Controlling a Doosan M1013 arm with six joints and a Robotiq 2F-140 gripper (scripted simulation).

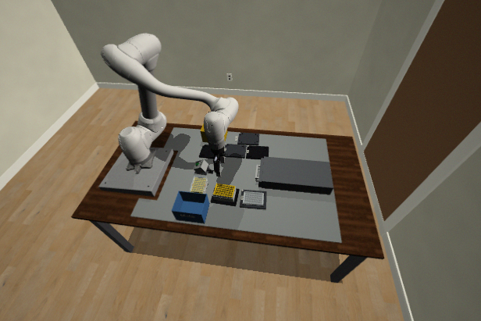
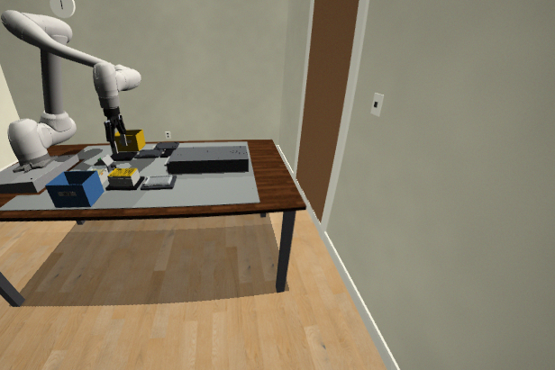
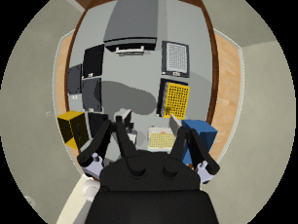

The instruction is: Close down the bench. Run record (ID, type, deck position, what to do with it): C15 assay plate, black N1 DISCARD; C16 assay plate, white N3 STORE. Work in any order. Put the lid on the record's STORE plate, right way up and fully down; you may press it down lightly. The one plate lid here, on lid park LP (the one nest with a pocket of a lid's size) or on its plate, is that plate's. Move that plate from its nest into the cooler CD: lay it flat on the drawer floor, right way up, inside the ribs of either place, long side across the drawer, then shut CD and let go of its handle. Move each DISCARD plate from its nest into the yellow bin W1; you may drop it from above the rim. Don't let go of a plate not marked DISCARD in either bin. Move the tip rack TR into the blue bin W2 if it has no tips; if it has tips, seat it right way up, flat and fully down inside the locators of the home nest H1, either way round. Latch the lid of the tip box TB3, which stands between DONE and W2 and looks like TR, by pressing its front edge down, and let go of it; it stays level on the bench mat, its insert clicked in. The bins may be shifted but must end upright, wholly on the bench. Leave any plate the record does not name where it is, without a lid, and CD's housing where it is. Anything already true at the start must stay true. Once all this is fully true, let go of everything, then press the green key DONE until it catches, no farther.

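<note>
Right now my hand is 100 mm to the left of the tip rack TR and 130 mm above it. The rest, counted from my hand: done key block (150 mm behind, 120 mm to the left, 130 mm below); then black nest (10 mm ahead, 100 mm to the right, 180 mm below); then blue bin W2 (190 mm behind, 190 mm to the right, 150 mm below).
</note>
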